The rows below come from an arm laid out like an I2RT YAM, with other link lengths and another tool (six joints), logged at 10 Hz.
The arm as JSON. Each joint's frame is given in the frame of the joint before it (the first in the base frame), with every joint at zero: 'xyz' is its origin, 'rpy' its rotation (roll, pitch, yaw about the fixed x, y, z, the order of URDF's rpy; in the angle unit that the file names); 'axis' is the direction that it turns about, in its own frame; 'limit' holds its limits. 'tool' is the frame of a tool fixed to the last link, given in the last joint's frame.
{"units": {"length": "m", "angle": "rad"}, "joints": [
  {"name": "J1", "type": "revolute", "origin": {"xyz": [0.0, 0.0, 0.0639], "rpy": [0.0, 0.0, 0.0]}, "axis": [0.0, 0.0, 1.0], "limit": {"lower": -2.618, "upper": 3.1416}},
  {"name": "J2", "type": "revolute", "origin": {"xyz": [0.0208, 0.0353, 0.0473], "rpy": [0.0, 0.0, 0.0]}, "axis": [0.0, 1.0, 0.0], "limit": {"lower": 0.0, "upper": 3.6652}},
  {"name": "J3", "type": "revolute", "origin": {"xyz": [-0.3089, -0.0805, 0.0], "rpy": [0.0, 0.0, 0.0]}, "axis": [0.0, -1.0, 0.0], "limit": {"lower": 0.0, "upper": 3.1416}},
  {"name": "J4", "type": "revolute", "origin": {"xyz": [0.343, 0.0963, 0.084], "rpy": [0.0, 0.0, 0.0]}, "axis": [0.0, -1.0, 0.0], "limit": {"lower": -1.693, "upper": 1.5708}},
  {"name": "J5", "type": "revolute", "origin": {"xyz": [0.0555, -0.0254, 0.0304], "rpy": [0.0, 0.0, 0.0]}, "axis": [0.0, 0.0, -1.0], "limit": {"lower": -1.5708, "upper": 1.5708}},
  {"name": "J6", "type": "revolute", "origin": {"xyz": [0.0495, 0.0, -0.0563], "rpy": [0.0, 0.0, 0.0]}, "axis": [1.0, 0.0, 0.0], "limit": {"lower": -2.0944, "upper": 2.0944}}
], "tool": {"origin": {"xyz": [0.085, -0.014, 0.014], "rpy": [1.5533, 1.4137, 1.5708]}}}
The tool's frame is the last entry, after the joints.
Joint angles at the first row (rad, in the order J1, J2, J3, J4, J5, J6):
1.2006 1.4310 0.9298 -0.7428 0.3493 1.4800
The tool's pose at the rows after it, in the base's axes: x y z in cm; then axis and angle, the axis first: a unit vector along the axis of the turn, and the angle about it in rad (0 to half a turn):
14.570 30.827 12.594 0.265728 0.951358 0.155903 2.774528
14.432 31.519 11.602 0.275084 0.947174 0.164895 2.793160
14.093 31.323 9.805 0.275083 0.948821 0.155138 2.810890
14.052 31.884 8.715 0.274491 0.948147 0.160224 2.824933
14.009 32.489 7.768 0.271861 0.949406 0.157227 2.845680
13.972 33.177 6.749 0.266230 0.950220 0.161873 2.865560
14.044 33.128 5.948 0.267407 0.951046 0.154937 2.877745
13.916 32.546 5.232 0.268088 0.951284 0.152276 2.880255
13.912 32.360 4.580 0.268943 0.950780 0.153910 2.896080
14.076 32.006 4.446 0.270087 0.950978 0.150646 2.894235
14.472 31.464 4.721 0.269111 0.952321 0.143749 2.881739
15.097 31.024 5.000 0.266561 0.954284 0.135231 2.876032
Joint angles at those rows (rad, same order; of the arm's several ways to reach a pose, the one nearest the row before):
1.2231 1.4507 0.8913 -0.6797 0.3350 1.5565
1.2272 1.4744 0.8852 -0.6383 0.3196 1.5817
1.2287 1.4994 0.8575 -0.6081 0.3042 1.5885
1.2301 1.5257 0.8503 -0.5660 0.2898 1.5900
1.2296 1.5605 0.8580 -0.5463 0.2688 1.5881
1.2295 1.5901 0.8576 -0.5075 0.2467 1.5790
1.2227 1.6102 0.8551 -0.4990 0.2341 1.5778
1.2195 1.6073 0.8293 -0.4812 0.2313 1.5768
1.2114 1.6108 0.8135 -0.4589 0.2132 1.5730
1.2038 1.6080 0.8062 -0.4595 0.2136 1.5681
1.1917 1.5979 0.8038 -0.4767 0.2235 1.5530
1.1715 1.5941 0.8090 -0.4970 0.2246 1.5280

